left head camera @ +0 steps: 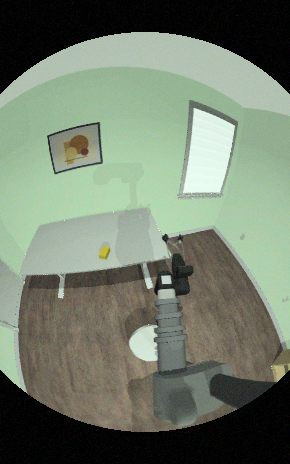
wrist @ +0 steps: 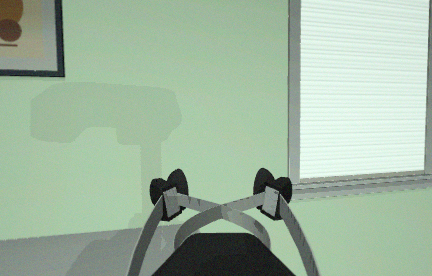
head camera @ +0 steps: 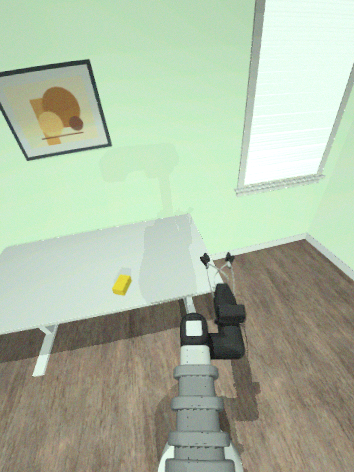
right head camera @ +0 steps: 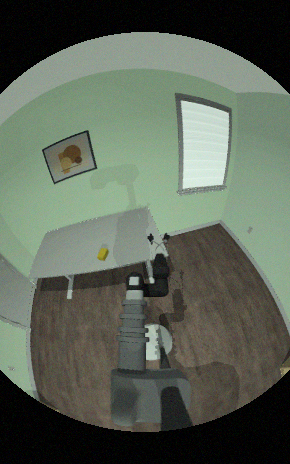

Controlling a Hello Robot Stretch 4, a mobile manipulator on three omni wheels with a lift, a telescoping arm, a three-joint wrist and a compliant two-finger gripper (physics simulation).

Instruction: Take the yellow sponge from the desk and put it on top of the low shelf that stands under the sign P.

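Seen in the pictures: gripper, fingertip midpoint: [left head camera: 171,234] [wrist: 220,184] [head camera: 216,253] [right head camera: 157,233]; robot's base, origin of the base link: [left head camera: 149,341] [right head camera: 152,340].
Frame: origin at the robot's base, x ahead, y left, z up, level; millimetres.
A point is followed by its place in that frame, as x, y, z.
The yellow sponge [head camera: 122,285] @(687, 371, 738) [left head camera: 104,252] @(690, 372, 738) [right head camera: 102,254] @(686, 370, 738) lies on the light grey desk [head camera: 65,260] @(937, 852, 693) [left head camera: 60,245] @(782, 884, 693) [right head camera: 65,245] @(840, 897, 693), near its front edge. My gripper [head camera: 217,258] @(582, -93, 1046) [left head camera: 173,238] @(582, -93, 1046) [right head camera: 158,237] @(582, -93, 1046) [wrist: 220,184] @(582, -93, 1046) is open, with its fingertips apart and no thing between them. It is at the desk's right end, to the right of the sponge. In the wrist view a part of the desk [wrist: 30,255] @(1170, 491, 693) shows at the lower left; the sponge does not show there. The sign P does not show in these views.
A framed picture [head camera: 100,110] @(1377, 487, 1485) [left head camera: 100,145] @(1380, 478, 1469) and a window [head camera: 295,100] @(1713, -814, 1428) [left head camera: 210,152] @(1718, -833, 1442) [right head camera: 205,145] @(1714, -819, 1420) [wrist: 360,90] @(1714, -818, 1250) are on the wall behind the desk. A desk leg [head camera: 46,350] stands at the front left. A piece of wooden furniture [left head camera: 283,367] shows at the right edge of the left head view.
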